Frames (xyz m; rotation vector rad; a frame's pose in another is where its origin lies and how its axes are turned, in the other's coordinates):
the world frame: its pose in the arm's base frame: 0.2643 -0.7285 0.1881 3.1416 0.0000 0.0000
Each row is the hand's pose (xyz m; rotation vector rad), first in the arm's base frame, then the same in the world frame.
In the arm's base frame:
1: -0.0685 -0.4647 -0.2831 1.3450 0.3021 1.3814
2: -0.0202 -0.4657 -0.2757 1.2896 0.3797 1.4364
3: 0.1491 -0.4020 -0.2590 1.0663 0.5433 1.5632
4: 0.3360 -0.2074 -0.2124 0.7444 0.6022 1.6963
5: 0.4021 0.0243 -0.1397 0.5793 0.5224 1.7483
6: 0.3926 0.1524 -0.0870 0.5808 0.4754 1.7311
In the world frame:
1: -0.3328 -0.2638 0.4712 -1.3153 1.3755 -0.3008
2: -0.2845 -0.2628 0.4638 -1.3136 1.4414 -0.3810
3: -0.1152 -0.3265 0.4471 -1.3676 1.6344 -0.5681
4: 0.0717 -0.5211 0.4005 -1.4801 1.8968 -0.6734
5: 0.1378 -0.7528 0.3278 -1.5698 2.0356 -0.6083
6: 0.1283 -0.8809 0.2751 -1.5990 2.0231 -0.5556

